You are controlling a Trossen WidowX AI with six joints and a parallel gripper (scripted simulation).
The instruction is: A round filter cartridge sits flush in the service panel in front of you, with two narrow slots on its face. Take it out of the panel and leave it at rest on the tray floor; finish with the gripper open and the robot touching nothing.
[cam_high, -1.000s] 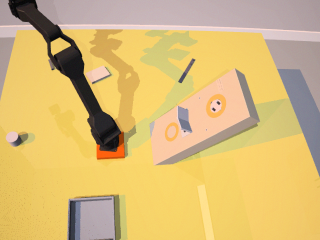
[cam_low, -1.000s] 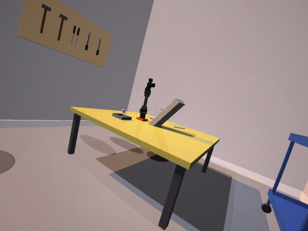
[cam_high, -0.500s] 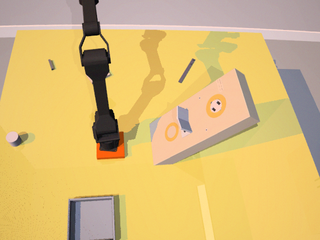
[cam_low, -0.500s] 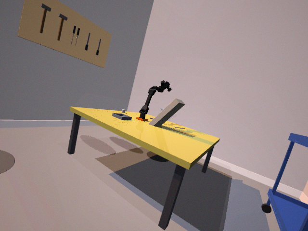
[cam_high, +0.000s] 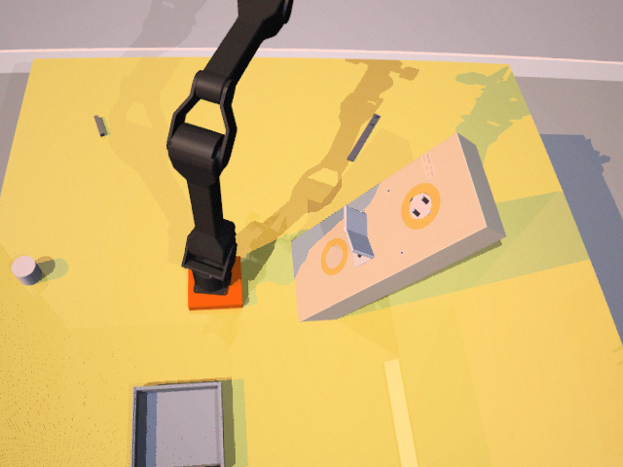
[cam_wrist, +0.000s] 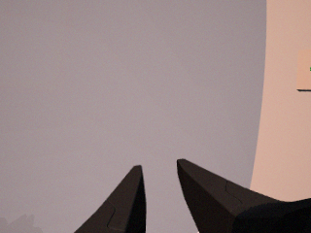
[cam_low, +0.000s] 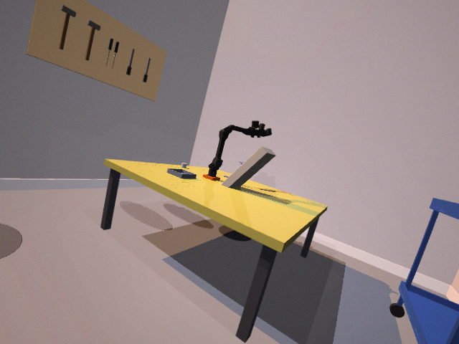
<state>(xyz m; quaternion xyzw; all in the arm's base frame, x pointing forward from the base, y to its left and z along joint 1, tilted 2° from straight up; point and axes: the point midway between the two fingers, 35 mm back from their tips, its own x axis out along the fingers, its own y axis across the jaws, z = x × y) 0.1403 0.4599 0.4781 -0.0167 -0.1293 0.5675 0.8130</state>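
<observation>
My gripper tip is now 22 cm short of the round filter cartridge, 44 cm to the left of it and 25 cm above it. Round my gripper tip: grey flap (12 cm ahead, 45 cm to the right, 34 cm below); service panel (18 cm ahead, 44 cm to the right, 32 cm below); small grey bar (45 cm behind, 13 cm to the right, 50 cm below).
</observation>
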